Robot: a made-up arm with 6 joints.
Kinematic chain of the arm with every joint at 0, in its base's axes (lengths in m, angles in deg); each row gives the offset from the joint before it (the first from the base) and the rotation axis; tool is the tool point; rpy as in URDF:
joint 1: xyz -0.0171 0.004 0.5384 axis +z
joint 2: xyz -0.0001 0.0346 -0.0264 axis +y
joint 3: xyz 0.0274 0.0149 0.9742 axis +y
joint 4: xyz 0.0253 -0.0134 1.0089 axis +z
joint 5: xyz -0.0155 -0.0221 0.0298 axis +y
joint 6: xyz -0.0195 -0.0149 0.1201 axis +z
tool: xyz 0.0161 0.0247 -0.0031 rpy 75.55 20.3 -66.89
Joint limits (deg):
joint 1: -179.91..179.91
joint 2: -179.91..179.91
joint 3: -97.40..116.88
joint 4: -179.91..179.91
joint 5: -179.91..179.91
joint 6: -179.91..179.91
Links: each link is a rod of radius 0.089 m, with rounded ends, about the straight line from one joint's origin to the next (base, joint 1, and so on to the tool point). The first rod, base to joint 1, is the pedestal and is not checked.
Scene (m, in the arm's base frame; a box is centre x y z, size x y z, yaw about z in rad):
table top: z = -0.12
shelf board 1: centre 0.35 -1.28 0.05 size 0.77 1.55 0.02 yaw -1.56
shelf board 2: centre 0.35 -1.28 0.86 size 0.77 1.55 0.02 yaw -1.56
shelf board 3: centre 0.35 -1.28 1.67 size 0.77 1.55 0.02 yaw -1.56
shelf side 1: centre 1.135 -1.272 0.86 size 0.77 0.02 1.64 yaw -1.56
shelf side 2: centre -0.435 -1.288 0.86 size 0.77 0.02 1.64 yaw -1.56
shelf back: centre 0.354 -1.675 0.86 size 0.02 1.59 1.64 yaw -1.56
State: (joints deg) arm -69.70 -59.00 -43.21 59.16 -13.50 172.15
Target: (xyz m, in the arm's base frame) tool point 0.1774 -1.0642 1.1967
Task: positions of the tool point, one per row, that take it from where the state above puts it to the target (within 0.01 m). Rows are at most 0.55 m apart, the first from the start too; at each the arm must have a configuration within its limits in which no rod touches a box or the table.
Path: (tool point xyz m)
1: -0.7423 1.7558 1.3264
2: -0.6721 1.5453 1.7821
3: -0.5504 1.2013 2.1348
4: -0.3934 0.7706 2.3384
5: -0.2232 0.3129 2.3694
6: -0.0634 -0.1074 2.2309
7: 0.0649 -0.4335 1.9533
8: 0.1462 -0.6250 1.5875
9: 0.1731 -0.6638 1.1967
10: 0.1687 -0.8043 1.2130
11: 0.1717 -0.9390 1.2161
12: 0.1774 -1.0643 1.1967

